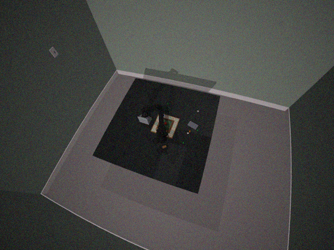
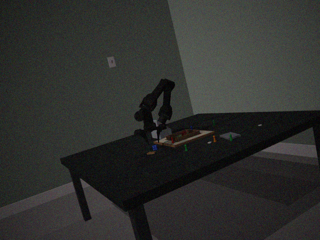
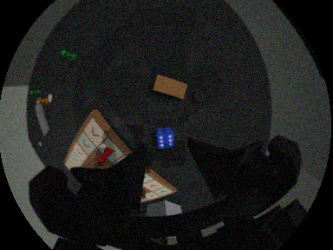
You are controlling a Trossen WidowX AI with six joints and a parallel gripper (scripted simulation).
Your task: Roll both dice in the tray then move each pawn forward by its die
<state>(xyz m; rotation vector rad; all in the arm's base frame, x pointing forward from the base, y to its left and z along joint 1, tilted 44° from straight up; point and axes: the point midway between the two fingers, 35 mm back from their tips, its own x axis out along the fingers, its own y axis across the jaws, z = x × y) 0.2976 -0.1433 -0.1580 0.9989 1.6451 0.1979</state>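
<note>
My gripper tip is 11 cm to the right of the red pawn, 4 cm short of it and 1 cm above it. From my gripper tip the other things lie so: orange pawn 28 cm ahead, 23 cm to the left, 2 cm below; then blue pawn 33 cm to the left, 9 cm behind, 1 cm below; then small wooden piece 6 cm ahead, 5 cm to the right, 3 cm below.
</note>
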